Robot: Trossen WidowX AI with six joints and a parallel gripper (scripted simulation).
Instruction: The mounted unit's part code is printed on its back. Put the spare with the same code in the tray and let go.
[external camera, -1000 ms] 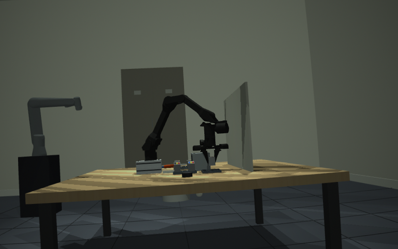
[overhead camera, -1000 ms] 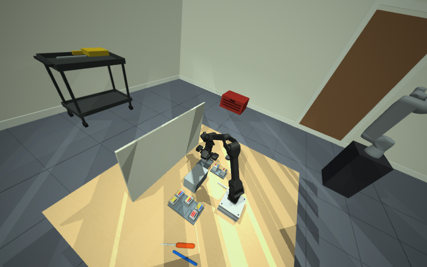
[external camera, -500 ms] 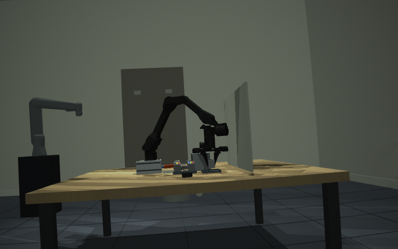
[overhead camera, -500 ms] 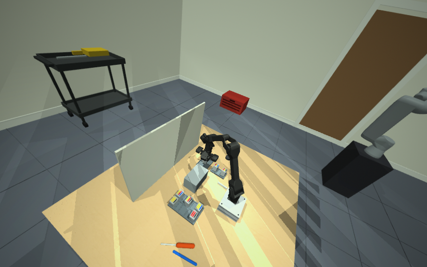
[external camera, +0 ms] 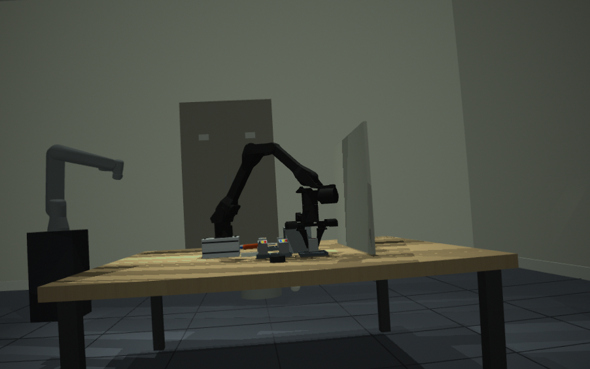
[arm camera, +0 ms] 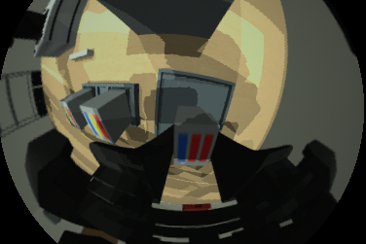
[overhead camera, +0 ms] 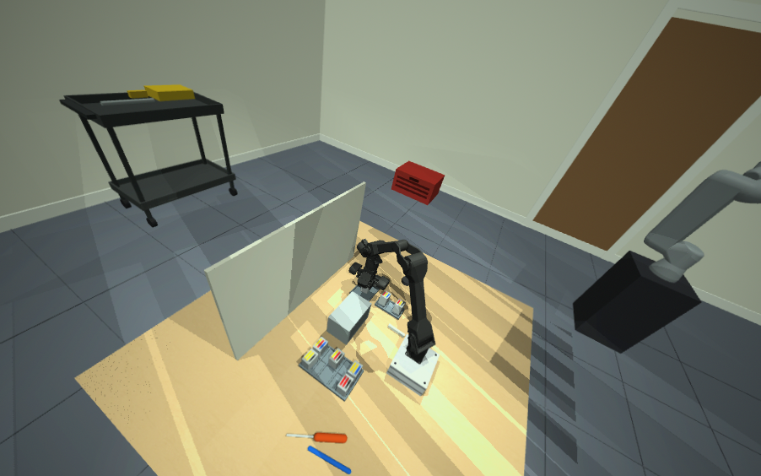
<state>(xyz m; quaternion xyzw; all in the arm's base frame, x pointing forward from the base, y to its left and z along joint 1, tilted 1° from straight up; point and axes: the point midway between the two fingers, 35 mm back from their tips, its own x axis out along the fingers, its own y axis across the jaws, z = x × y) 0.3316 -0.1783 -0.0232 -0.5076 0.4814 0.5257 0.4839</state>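
The flat dark tray is 2 cm below my gripper tip. From my gripper tip the other things lie so: mounted unit: 4 cm behind, 20 cm to the left, 3 cm above; then upright grey panel: 19 cm ahead, 20 cm to the left, 20 cm above.
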